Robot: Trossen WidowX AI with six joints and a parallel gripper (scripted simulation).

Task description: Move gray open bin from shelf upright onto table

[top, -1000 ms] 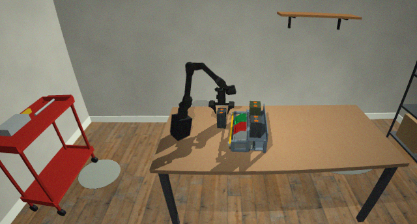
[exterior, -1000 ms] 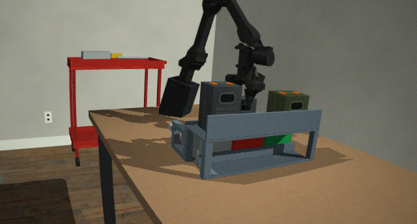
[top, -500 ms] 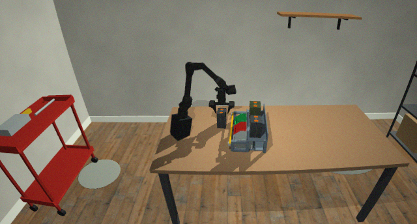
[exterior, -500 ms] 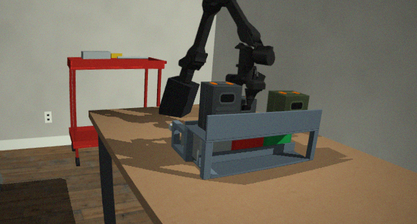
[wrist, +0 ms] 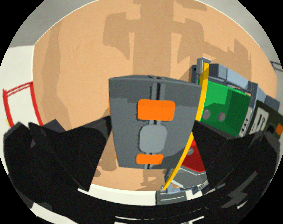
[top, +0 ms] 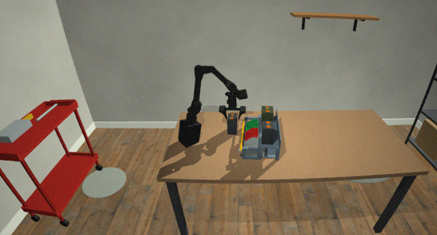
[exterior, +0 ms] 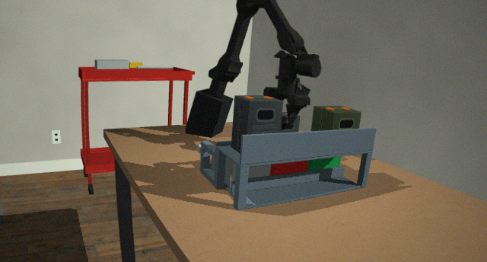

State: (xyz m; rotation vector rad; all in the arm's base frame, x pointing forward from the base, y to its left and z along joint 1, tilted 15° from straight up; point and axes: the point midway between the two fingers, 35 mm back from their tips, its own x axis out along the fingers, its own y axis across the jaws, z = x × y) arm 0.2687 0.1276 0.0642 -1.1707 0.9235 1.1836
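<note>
The yellow stick is 110 mm to the right of my hand, 80 mm below it and 80 mm ahead of it. Round my hand: gray bin 220 mm to the right, 170 mm ahead, 100 mm below; green bin 160 mm ahead, 100 mm below, 10 mm to the left; red bin 170 mm ahead, 100 mm to the right, 100 mm below.
</note>
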